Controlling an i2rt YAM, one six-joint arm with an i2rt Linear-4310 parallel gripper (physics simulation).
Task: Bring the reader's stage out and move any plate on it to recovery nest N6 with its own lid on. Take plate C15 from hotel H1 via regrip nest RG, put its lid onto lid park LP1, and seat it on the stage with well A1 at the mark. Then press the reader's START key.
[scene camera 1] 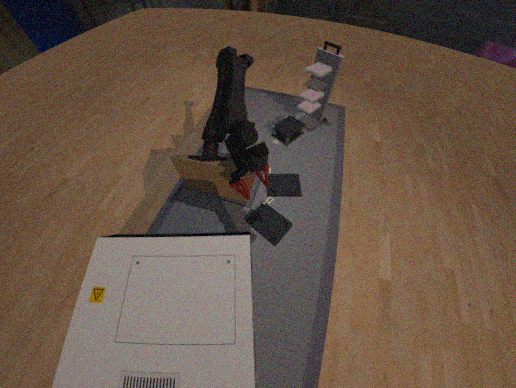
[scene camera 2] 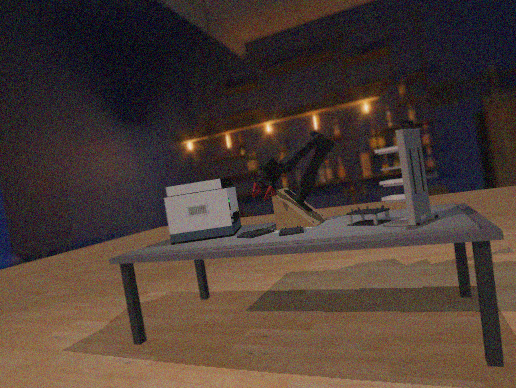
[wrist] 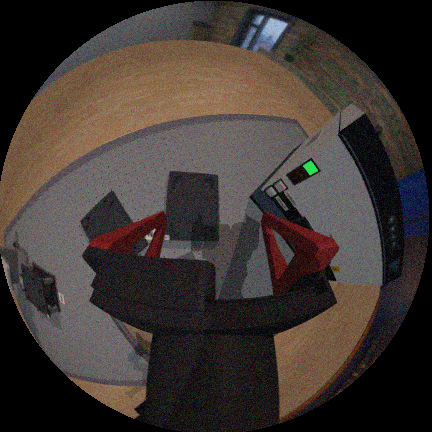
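Pixels of known places: gripper, fingertip midpoint: (scene camera 1: 258, 192) (scene camera 2: 258, 198) (wrist: 213, 216); arm's base at its link origin: (scene camera 1: 209, 159) (scene camera 2: 297, 201).
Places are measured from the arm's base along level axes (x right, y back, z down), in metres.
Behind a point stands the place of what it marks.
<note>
My gripper (scene camera 1: 257, 190) @(x 0.100, y -0.278, z -0.060 m) (scene camera 2: 260, 196) @(x 0.100, y -0.278, z -0.060 m) (wrist: 213, 216) @(x 0.100, y -0.278, z -0.060 m) is open and empty, raised above the bench beside two flat dark nests. One nest (scene camera 1: 270, 223) @(x 0.119, y -0.346, z 0.117 m) (wrist: 192, 195) @(x 0.121, y -0.358, z 0.117 m) is nearer the reader; the other nest (scene camera 1: 287, 185) @(x -0.094, y -0.348, z 0.119 m) (wrist: 106, 216) @(x -0.093, y -0.365, z 0.119 m) is nearer the hotel. Both look bare; their labels are unreadable. The white reader (scene camera 1: 185, 300) @(x 0.469, y -0.281, z -0.200 m) (scene camera 2: 200, 225) @(x 0.427, y -0.407, z 0.044 m) (wrist: 355, 210) @(x 0.322, y -0.220, z -0.108 m) has a green-lit display (wrist: 310, 167) @(x 0.274, y -0.311, z -0.071 m) and small pale keys (wrist: 280, 185) @(x 0.269, y -0.309, z 0.005 m). No extended stage shows. Hotel H1 (scene camera 1: 334, 65) @(x -0.663, y -0.361, z -0.219 m) (scene camera 2: 415, 175) @(x -0.702, y -0.344, z -0.072 m) holds several pale plates (scene camera 1: 318, 69) @(x -0.596, y -0.294, z -0.207 m); C15 cannot be identified. LP1 cannot be identified.
A raised dark stand (scene camera 1: 287, 131) @(x -0.404, y -0.236, z 0.069 m) (scene camera 2: 369, 215) @(x -0.404, y 0.028, z 0.128 m) (wrist: 40, 288) @(x -0.382, y -0.230, z 0.067 m) stands beside the hotel's foot. The arm's tan wedge base (scene camera 1: 197, 175) @(x 0.091, y 0.004, z 0.009 m) (scene camera 2: 290, 212) @(x -0.036, y -0.191, z 0.044 m) stands on the grey bench (scene camera 1: 295, 300) @(x 0.355, y -0.542, z 0.128 m) (scene camera 2: 325, 246) @(x -0.361, y -0.589, z 0.152 m), behind the flat nests in scene camera 2.
</note>
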